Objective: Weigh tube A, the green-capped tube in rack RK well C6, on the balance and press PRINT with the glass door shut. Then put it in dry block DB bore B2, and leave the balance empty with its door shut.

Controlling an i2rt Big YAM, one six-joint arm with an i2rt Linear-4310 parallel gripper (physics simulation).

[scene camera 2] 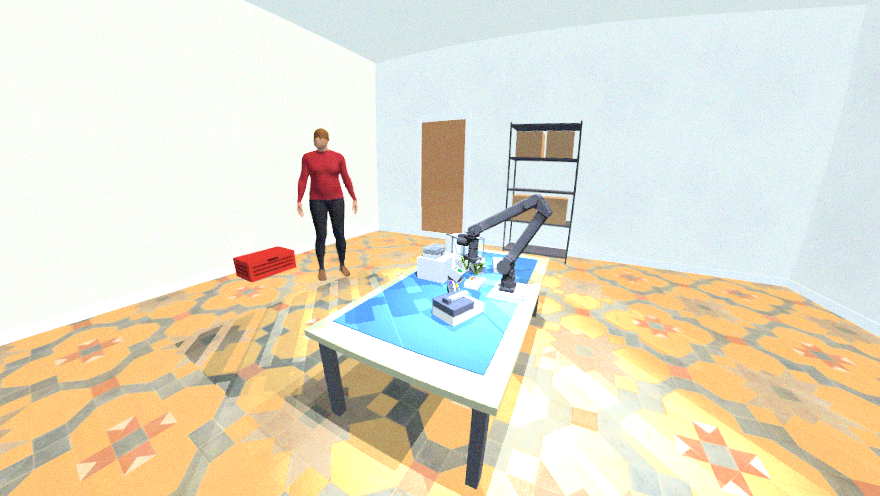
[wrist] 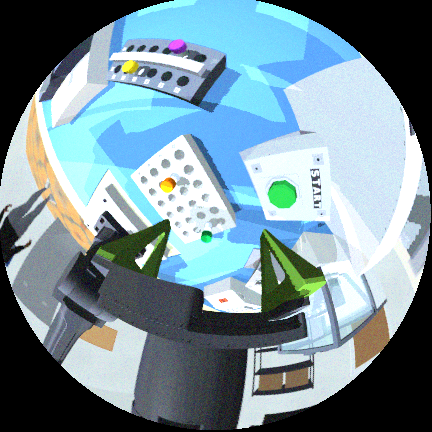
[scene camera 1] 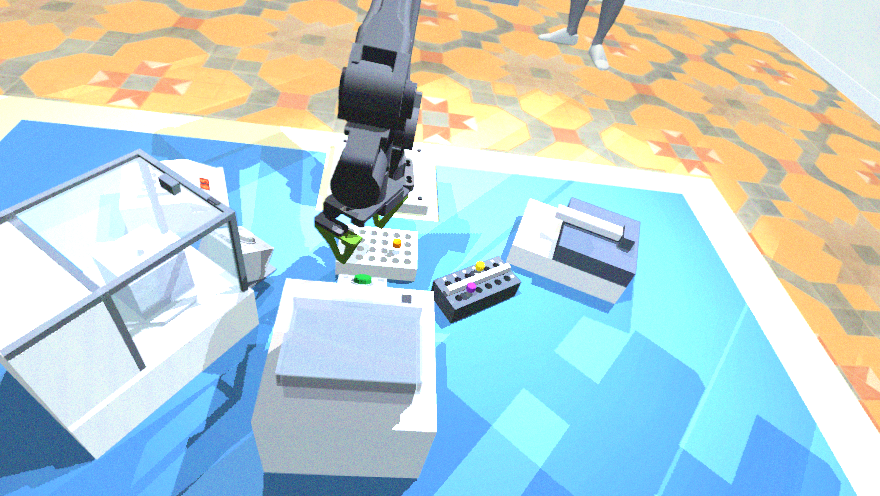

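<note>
My gripper is open and empty, above the cap end of the white rack. Tube A's green cap shows at that rack's near end in the wrist view, between and below the fingertips; in scene camera 1 a finger hides it. An orange-capped tube stands in the same rack. The glass-walled balance is at the left in scene camera 1; its door position is unclear. A dark block has two rows of bores, holding yellow- and magenta-capped tubes.
A white machine with a clear lid and a green START button stands beside the rack. A white box with a red mark is behind the balance. A slate-lidded device stands right of the dark block.
</note>
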